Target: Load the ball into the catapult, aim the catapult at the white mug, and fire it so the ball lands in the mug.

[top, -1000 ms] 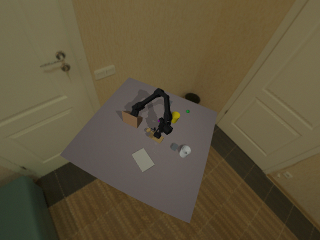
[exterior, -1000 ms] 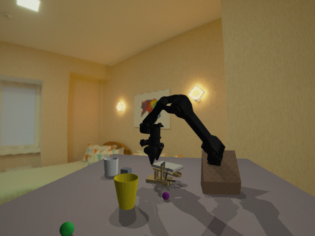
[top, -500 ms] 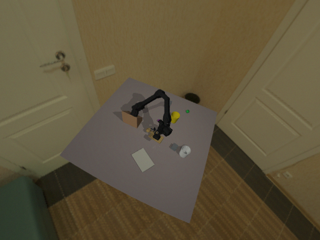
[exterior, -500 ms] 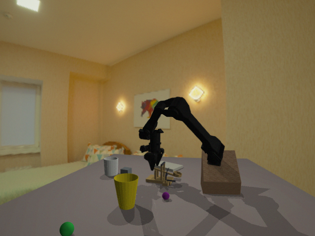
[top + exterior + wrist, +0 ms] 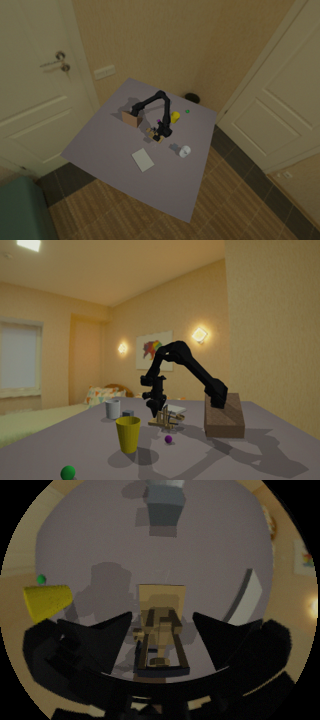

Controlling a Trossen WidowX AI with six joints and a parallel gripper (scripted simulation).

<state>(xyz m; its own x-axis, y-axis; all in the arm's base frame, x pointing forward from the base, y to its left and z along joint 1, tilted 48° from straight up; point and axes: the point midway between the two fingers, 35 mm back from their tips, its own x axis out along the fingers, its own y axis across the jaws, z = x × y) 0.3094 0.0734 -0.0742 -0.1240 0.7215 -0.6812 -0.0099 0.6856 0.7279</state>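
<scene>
Right now the purple ball is 190 mm to the left of my gripper tip, 110 mm behind it and 30 mm below it. The rest, counted from my gripper tip: wooden catapult (70 mm behind, 20 mm to the left); white slab (280 mm to the right, 40 mm below); small grey cube (180 mm ahead, 20 mm below).
</scene>
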